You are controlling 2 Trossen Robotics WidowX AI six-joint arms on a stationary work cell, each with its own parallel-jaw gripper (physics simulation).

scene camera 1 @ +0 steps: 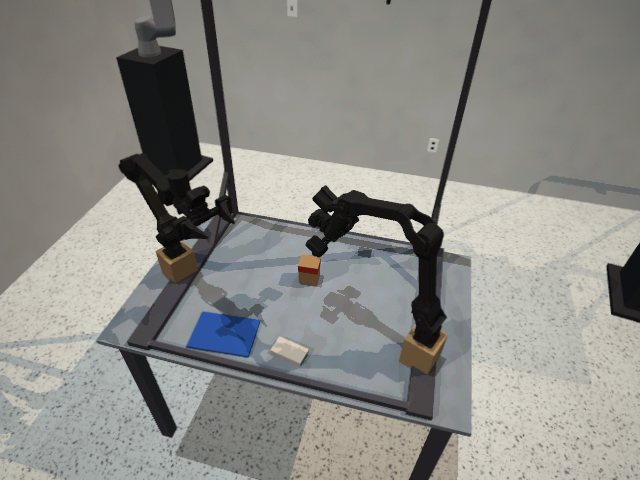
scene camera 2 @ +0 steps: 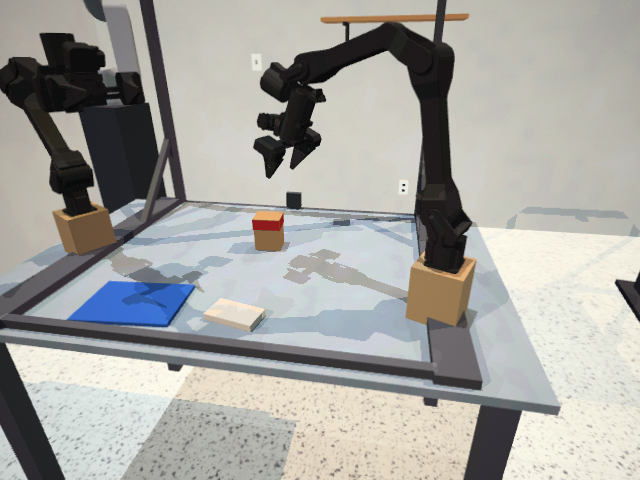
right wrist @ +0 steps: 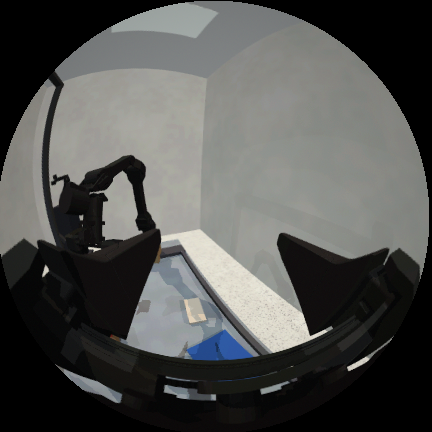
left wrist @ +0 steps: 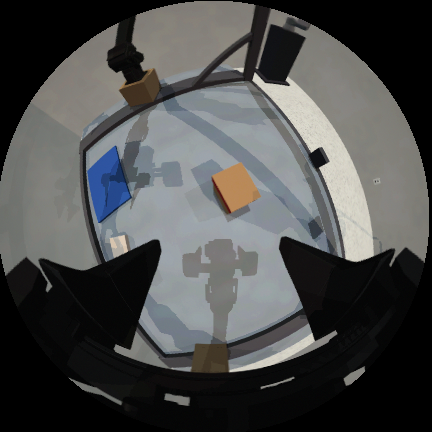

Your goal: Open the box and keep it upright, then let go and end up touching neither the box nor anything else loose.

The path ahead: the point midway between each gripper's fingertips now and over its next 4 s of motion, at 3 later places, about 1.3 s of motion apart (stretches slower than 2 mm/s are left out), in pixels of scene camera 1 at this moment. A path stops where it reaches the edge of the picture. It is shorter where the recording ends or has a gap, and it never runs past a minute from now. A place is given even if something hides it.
My left gripper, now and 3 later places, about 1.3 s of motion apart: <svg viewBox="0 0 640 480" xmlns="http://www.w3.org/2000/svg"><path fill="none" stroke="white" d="M321 247L314 261L314 275L314 257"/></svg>
My right gripper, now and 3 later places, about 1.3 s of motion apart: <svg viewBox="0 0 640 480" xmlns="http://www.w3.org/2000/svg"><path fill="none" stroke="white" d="M221 229L225 229L261 253L285 246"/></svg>
